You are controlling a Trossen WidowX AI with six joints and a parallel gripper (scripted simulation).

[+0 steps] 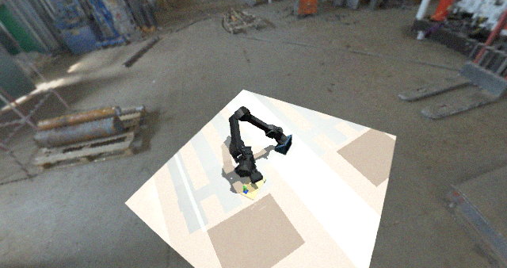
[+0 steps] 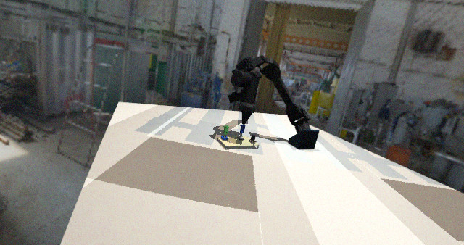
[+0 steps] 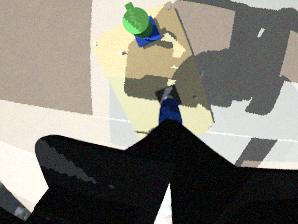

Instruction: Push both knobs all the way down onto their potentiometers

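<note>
My gripper tip is 2 cm above the blue knob. From my gripper tip the other things lie so: green knob (8 cm ahead, 3 cm below).
</note>
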